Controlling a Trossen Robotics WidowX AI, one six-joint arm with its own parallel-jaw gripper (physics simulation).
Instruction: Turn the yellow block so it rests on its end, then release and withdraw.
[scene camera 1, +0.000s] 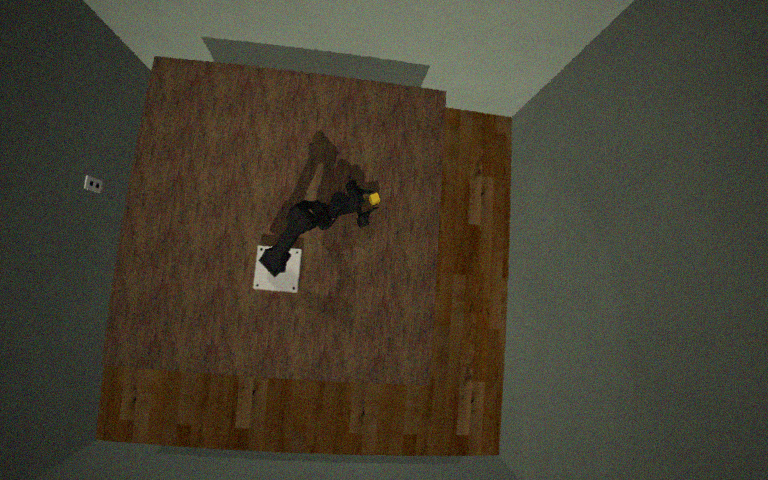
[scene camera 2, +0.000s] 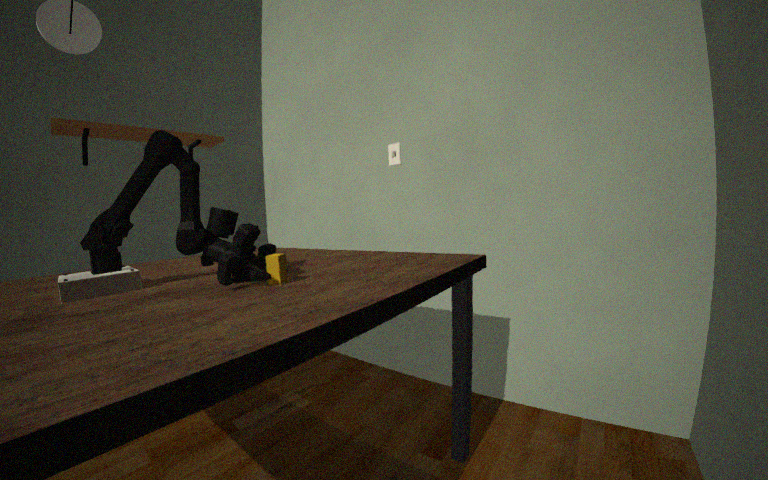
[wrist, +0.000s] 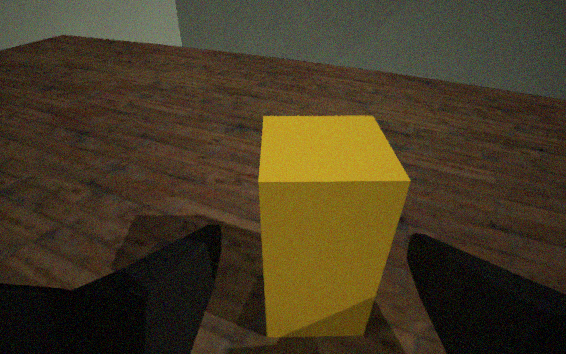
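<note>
The yellow block (scene camera 1: 374, 198) (scene camera 2: 275, 268) (wrist: 327, 240) stands upright on its end on the wooden table (scene camera 1: 226, 316) (scene camera 2: 169, 339) (wrist: 125, 100). My gripper (wrist: 315, 241) is open, with a black finger at each side of the block in the wrist view. A gap shows between each finger and the block there. In the scene camera 2 view the gripper is low over the table, right at the block, and the far side of the block is hidden.
The arm reaches out from a white base plate (scene camera 1: 277, 283) (scene camera 2: 99, 285) on the table. The table's edge (scene camera 2: 485, 260) lies beyond the block, with wood floor below. A shelf (scene camera 2: 113, 131) hangs on the wall behind the arm. A lamp (scene camera 2: 67, 28) hangs at the upper left.
</note>
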